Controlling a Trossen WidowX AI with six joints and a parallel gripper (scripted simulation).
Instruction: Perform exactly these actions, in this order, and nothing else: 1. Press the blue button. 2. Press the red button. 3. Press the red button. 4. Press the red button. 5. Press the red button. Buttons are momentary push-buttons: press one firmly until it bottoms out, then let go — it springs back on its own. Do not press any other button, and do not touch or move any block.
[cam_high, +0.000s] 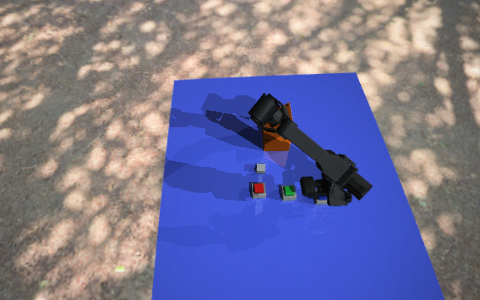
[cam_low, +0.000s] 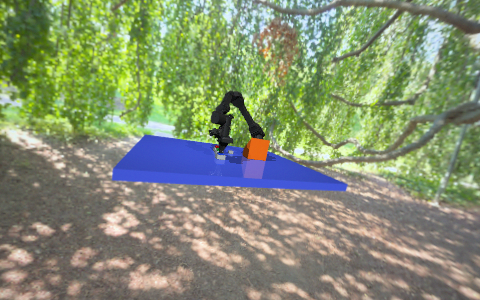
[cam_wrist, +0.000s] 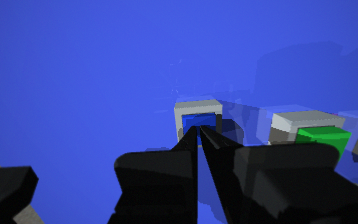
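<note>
Now: the blue button 10 mm below my gripper tip. From my gripper tip the other things lie so: red button (230 mm to the right, 40 mm behind); small grey block (210 mm to the right, 130 mm behind, 20 mm below); green button (120 mm to the right, 20 mm behind).
</note>
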